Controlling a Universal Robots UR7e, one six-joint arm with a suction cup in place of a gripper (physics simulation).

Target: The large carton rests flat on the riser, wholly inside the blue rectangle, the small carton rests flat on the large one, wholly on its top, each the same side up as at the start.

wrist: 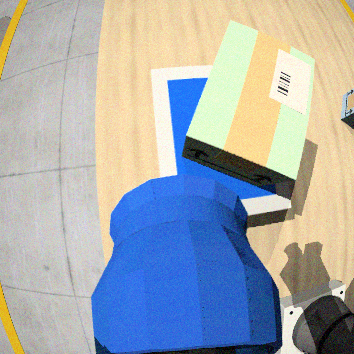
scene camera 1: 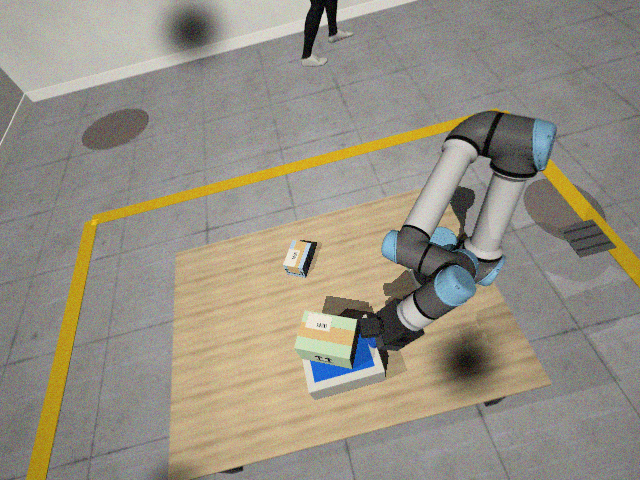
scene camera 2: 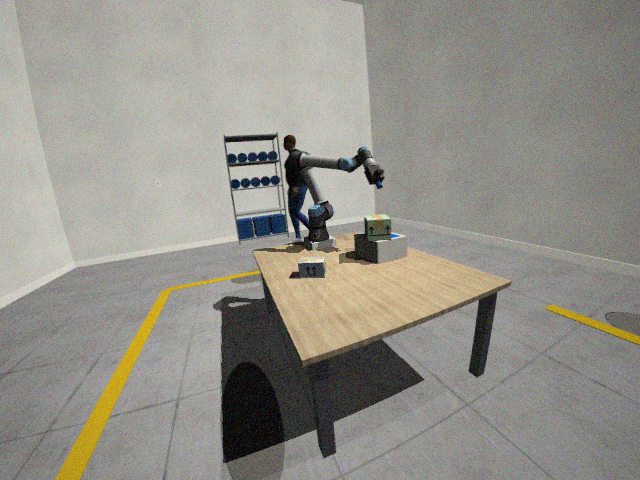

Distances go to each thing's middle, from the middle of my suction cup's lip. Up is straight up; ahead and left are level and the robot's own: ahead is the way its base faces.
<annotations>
Now: the large carton [scene camera 1: 324, 338] 220 mm below my suction cup, 130 mm ahead of it and 110 mm to the right of it. Also, from my suction cup: riser [scene camera 1: 323, 380]: 340 mm below, 110 mm ahead, 80 mm to the right; small carton [scene camera 1: 297, 262]: 530 mm to the right, 360 mm below, 200 mm ahead.
</annotations>
